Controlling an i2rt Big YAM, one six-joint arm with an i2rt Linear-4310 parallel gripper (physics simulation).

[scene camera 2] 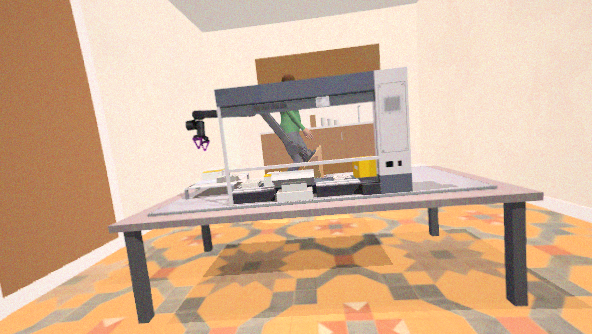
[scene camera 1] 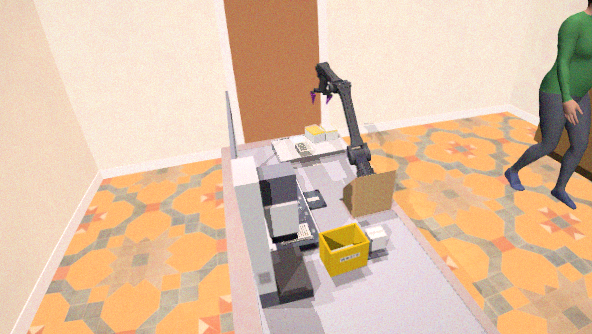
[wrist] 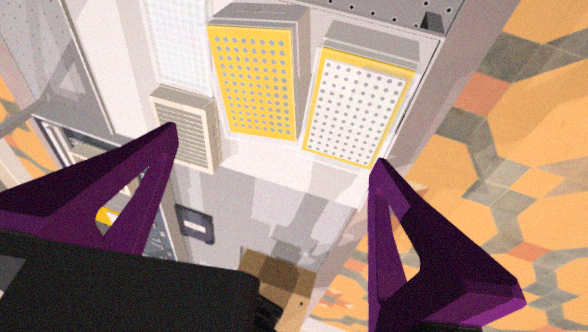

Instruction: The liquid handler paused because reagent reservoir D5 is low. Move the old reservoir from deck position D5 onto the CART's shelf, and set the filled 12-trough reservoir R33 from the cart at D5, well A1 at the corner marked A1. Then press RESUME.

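Frame: origin at the arm's base, x ahead, y left, z up, level; millimetres.
Where they show: gripper, fingertip midpoint: (scene camera 2: pixel 202 150) (scene camera 1: pixel 319 104) (wrist: pixel 277 149); arm's base, origin of the base link: (scene camera 1: pixel 367 179) (wrist: pixel 259 319).
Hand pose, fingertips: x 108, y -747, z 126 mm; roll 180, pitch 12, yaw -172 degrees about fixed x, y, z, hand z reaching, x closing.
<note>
Things, the pixels of their centre, and the offset from my fingertips. "*": a spot on its surface instead.
- cream reservoir, body centre: (wrist: pixel 189 131) (scene camera 1: pixel 303 148) (scene camera 2: pixel 228 178) dx +145, dy +242, dz -193 mm
- labware, surface spot: (wrist: pixel 85 151) * dx +372, dy +438, dz -201 mm
- yellow tip rack, body centre: (wrist: pixel 256 88) (scene camera 1: pixel 314 130) (scene camera 2: pixel 212 171) dx +52, dy +86, dz -151 mm
- white-topped rack, body centre: (wrist: pixel 350 115) (scene camera 1: pixel 328 128) dx -45, dy +70, dz -151 mm
- clear plate, body centre: (wrist: pixel 180 42) (scene camera 1: pixel 298 140) (scene camera 2: pixel 207 181) dx +167, dy +108, dz -202 mm
- dark pad, surface spot: (wrist: pixel 195 224) (scene camera 1: pixel 313 197) * dx +149, dy +661, dz -260 mm
- yellow waste bin, body centre: (scene camera 1: pixel 343 249) (scene camera 2: pixel 365 169) dx +87, dy +1101, dz -201 mm
My gripper (scene camera 1: pixel 320 102) (scene camera 2: pixel 201 148) (wrist: pixel 277 149) is open, its purple fingers apart with nothing between them, high above the cart's shelf (scene camera 1: pixel 285 151) (scene camera 2: pixel 204 190) (wrist: pixel 250 161). A cream reservoir (scene camera 1: pixel 302 147) (wrist: pixel 184 134) with parallel troughs lies on the shelf, near the left fingertip in the wrist view; its label is not readable. The liquid handler (scene camera 1: pixel 245 175) (scene camera 2: pixel 295 90) stands beside the cart. A beige piece of labware (wrist: pixel 85 151) on its deck is partly hidden behind the left finger; I cannot tell whether it is the D5 reservoir. The RESUME button does not show clearly.
On the cart are a yellow tip rack (wrist: pixel 257 82), a white-topped rack (wrist: pixel 357 107) and a clear plate (wrist: pixel 180 45). A dark pad (scene camera 1: pixel 314 199) (wrist: pixel 195 224), cardboard screen (scene camera 1: pixel 375 192) and yellow waste bin (scene camera 1: pixel 345 254) (scene camera 2: pixel 365 167) stand on the table. A person (scene camera 1: pixel 570 75) is at the right.
</note>
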